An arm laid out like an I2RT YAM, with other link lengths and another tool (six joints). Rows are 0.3 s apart.
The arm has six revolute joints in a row. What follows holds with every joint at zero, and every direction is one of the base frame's. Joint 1 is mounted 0.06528 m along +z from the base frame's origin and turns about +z. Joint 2 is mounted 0.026 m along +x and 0.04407 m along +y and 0.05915 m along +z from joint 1 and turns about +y. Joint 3 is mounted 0.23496 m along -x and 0.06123 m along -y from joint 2 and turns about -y. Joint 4 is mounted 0.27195 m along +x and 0.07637 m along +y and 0.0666 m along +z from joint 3 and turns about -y. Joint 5 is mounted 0.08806 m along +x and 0.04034 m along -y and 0.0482 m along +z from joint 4 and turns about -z. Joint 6 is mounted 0.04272 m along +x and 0.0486 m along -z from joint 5 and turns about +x. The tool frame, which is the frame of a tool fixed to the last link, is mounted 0.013 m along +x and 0.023 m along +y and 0.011 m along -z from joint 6; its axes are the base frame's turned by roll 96.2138, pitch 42.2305 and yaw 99.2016 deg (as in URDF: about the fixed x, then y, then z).
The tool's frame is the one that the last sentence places.
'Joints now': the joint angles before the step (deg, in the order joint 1, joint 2, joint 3, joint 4, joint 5, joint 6). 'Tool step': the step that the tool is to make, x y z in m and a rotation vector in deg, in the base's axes. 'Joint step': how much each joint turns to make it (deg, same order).
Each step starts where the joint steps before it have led.
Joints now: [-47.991, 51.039, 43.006, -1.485, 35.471, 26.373]
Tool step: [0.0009, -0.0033, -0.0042, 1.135, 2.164, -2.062]
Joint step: [0.171, 1.345, 0.839, -1.472, 2.350, -0.528]
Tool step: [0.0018, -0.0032, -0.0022, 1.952, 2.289, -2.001]
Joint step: [0.294, 1.847, 2.018, -3.278, 2.321, 0.193]
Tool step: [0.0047, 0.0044, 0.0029, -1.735, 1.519, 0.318]
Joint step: [1.517, -0.121, -0.241, 2.037, 1.707, -2.580]
